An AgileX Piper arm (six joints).
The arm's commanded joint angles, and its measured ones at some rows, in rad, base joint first. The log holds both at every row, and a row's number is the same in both.
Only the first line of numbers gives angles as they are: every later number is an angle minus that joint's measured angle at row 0.
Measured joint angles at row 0:
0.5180 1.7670 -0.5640 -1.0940 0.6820 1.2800
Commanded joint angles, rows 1 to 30:
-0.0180 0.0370 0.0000 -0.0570 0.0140 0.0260
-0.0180 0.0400 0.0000 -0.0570 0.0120 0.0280
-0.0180 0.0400 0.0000 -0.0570 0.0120 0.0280
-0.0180 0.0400 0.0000 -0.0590 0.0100 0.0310
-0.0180 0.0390 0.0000 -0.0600 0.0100 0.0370
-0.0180 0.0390 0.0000 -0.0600 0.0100 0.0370
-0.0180 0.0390 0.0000 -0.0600 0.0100 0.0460
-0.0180 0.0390 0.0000 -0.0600 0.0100 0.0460
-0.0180 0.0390 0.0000 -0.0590 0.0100 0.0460
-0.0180 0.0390 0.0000 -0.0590 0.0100 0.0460
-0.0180 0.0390 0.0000 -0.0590 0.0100 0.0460
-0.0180 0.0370 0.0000 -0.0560 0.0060 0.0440
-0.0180 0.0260 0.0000 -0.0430 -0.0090 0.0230
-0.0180 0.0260 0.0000 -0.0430 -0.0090 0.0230
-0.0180 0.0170 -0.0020 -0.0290 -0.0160 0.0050
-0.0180 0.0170 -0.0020 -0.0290 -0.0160 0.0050
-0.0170 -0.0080 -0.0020 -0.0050 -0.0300 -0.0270
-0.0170 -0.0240 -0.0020 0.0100 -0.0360 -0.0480
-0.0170 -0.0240 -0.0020 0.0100 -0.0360 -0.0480
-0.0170 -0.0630 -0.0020 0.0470 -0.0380 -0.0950
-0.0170 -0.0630 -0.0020 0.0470 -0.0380 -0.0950
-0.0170 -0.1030 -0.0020 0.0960 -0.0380 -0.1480
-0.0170 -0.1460 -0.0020 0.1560 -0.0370 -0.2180
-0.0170 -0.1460 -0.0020 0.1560 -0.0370 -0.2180
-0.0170 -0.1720 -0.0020 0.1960 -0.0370 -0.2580
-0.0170 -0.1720 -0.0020 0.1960 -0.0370 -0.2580
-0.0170 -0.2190 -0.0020 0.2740 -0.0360 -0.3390
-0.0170 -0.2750 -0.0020 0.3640 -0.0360 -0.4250
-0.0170 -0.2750 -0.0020 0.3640 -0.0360 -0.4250
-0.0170 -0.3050 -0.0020 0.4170 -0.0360 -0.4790
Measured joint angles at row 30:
-0.0110 -0.2640 0.0000 0.3440 -0.0420 -0.3940
